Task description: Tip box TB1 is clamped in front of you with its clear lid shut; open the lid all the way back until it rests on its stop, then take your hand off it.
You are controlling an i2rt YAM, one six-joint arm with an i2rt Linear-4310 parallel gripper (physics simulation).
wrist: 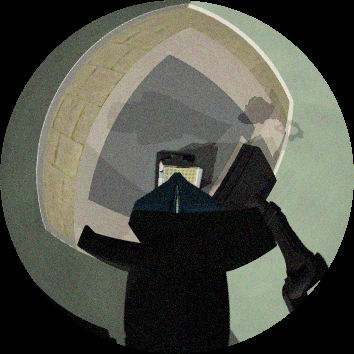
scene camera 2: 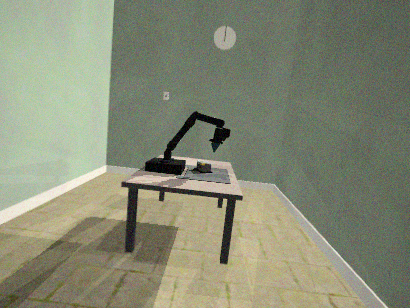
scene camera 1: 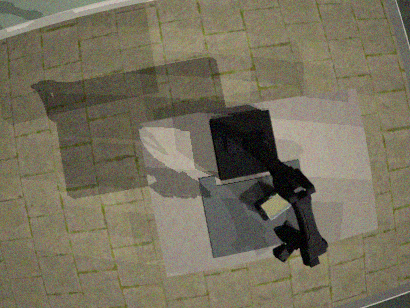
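Pixels of known places: gripper, fingertip midpoint: [wrist: 176, 176] [scene camera 2: 213, 152] [scene camera 1: 274, 228]; arm's base, link origin: [wrist: 251, 199] [scene camera 2: 167, 160] [scene camera 1: 248, 143].
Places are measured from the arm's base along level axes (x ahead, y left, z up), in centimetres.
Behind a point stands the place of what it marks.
Tip box TB1 [scene camera 1: 275, 206] @[z 1.1, x 30.1, y 9.0 cm] [scene camera 2: 203, 166] @[z 0.0, x 30.0, y 3.0 cm] [wrist: 194, 175] @[z 1.1, x 29.6, y 4.5 cm] sits in a dark holder on the grey mat, with its pale yellow, dotted top facing up. Its clear lid cannot be made out, so the lid's angle cannot be told. My gripper [scene camera 2: 215, 150] @[z 10.9, x 37.5, y 5.0 cm] [wrist: 176, 176] @[z 10.9, x 37.5, y 5.0 cm] is shut with nothing between its blue fingertips. It points down and hangs well above the box, apart from it, in the second scene view. In the wrist view the fingertips overlap the near part of the box and hide it. In the first scene view the arm passes beside the box.
The grey mat [scene camera 1: 225, 225] @[z -6.7, x 37.6, y -14.5 cm] [scene camera 2: 219, 175] @[z -6.7, x 44.3, y -0.9 cm] [wrist: 165, 95] @[z -6.7, x 44.7, y -8.7 cm] lies on the pale table [scene camera 1: 180, 250] @[z -7.0, x 47.5, y -37.7 cm] [scene camera 2: 212, 188] @[z -7.0, x 41.0, y -39.1 cm]. My arm's black base [scene camera 1: 242, 150] @[z 1.2, x 2.7, y -3.4 cm] [scene camera 2: 165, 165] @[z -0.8, x 2.5, y -15.3 cm] [wrist: 245, 175] @[z 0.4, x 13.6, y -4.2 cm] stands beside the mat, close to the box. Broad shadows cross the table and mat.
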